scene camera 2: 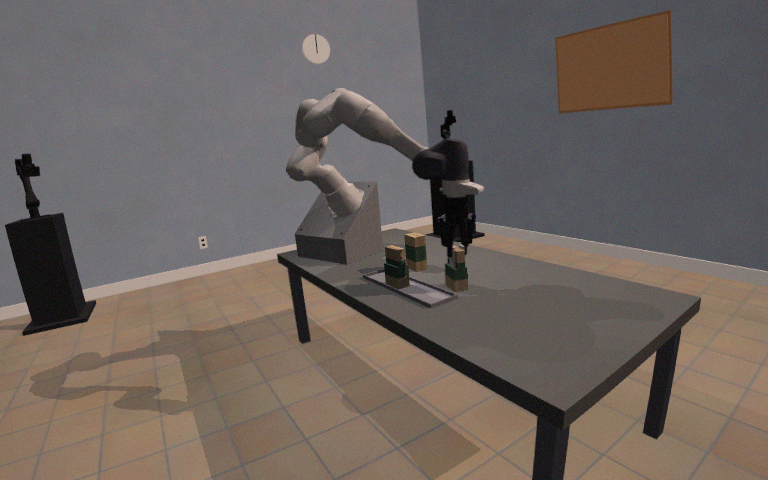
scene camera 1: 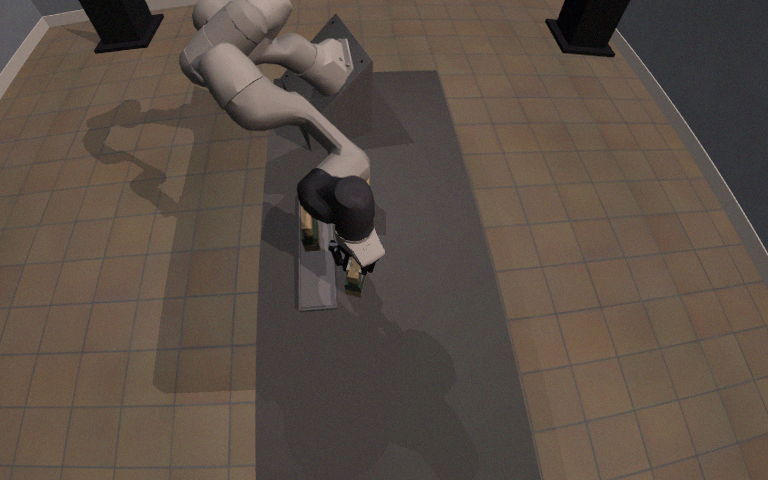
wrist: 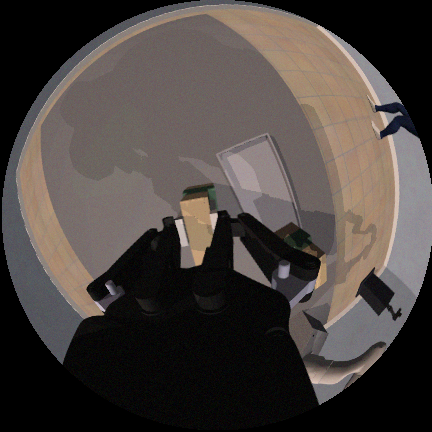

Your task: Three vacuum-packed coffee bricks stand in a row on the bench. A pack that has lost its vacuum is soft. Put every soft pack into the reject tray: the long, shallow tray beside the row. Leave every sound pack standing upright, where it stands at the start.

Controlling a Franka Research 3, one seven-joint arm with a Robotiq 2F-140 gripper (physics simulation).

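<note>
My gripper (scene camera 1: 352, 267) (scene camera 2: 457, 251) (wrist: 200, 211) points down and is shut on the upper part of the front coffee pack (scene camera 1: 354, 284) (scene camera 2: 456, 272) (wrist: 199, 191). This tan and green pack stands upright on the bench, and its top is squeezed narrower than its base. Another pack (scene camera 1: 309, 229) (scene camera 2: 396, 274) (wrist: 298, 240) stands upright in the reject tray (scene camera 1: 317, 309) (scene camera 2: 433, 304) (wrist: 242, 145); its upper part is narrow above a bulging green band. A third pack (scene camera 2: 415, 253) stands upright on the bench behind the tray, straight-sided; the arm mostly hides it in scene camera 1.
The long tray lies close beside the held pack, on the side toward the bench's (scene camera 2: 566, 396) long edge. The arm's grey wedge base (scene camera 1: 362, 96) (scene camera 2: 362, 237) stands at the far end of the bench. Dark pedestals (scene camera 1: 121, 25) (scene camera 2: 42, 271) stand off the bench.
</note>
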